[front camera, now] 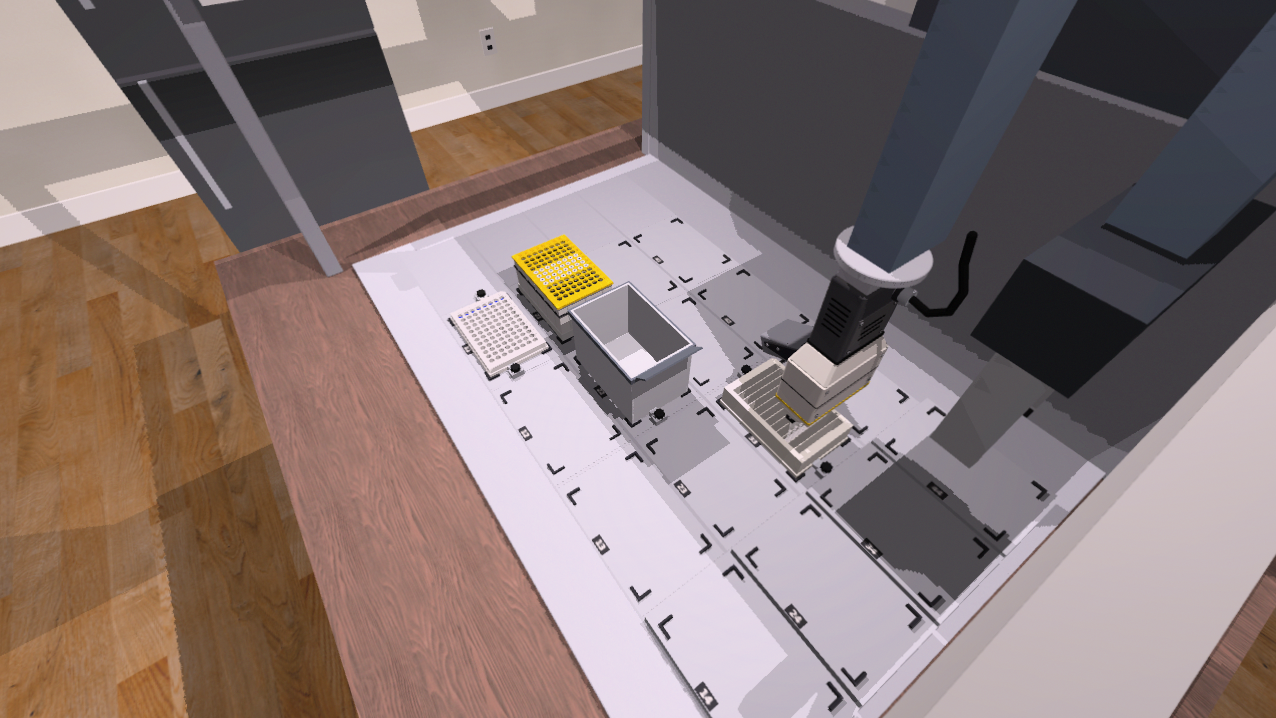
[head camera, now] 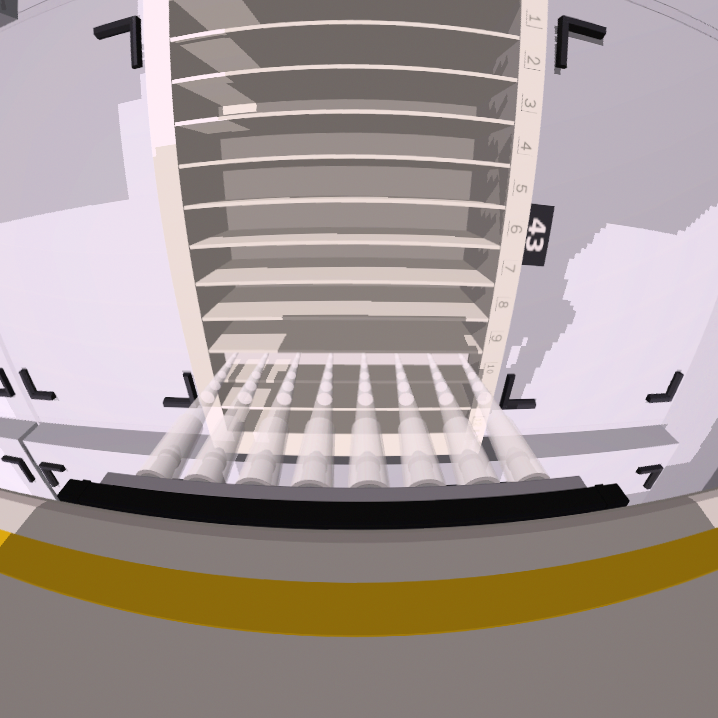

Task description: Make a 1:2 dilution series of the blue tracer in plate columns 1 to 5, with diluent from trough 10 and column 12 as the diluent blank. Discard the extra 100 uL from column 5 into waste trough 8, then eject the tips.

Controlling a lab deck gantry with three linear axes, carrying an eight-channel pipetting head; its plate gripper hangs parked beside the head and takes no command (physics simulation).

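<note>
The pipetting head (front camera: 825, 379) is over the trough reservoir (front camera: 758, 434) (head camera: 184, 267). In the head view, eight pale clear tips (head camera: 365, 428) point down, their ends near label 10, just past the wall beside trough 9. Their depth is unclear, and no blue shows in them. Trough 8 (head camera: 344, 310) lies just ahead; liquid levels cannot be told. The white well plate (front camera: 520, 356) lies at the left, with blue in the wells along its back-left edge. The yellow tip rack (front camera: 562, 272) holds white tips in its middle rows. The parked plate gripper's dark body (front camera: 1061, 321) hangs behind the head; its finger gap is unclear.
A tall open grey bin (front camera: 660, 390) stands between the well plate and the reservoir. Black corner marks and numbered deck positions run toward the front. A dark wall (front camera: 767, 116) borders the back of the deck, and a wooden border (front camera: 401, 535) runs along its left.
</note>
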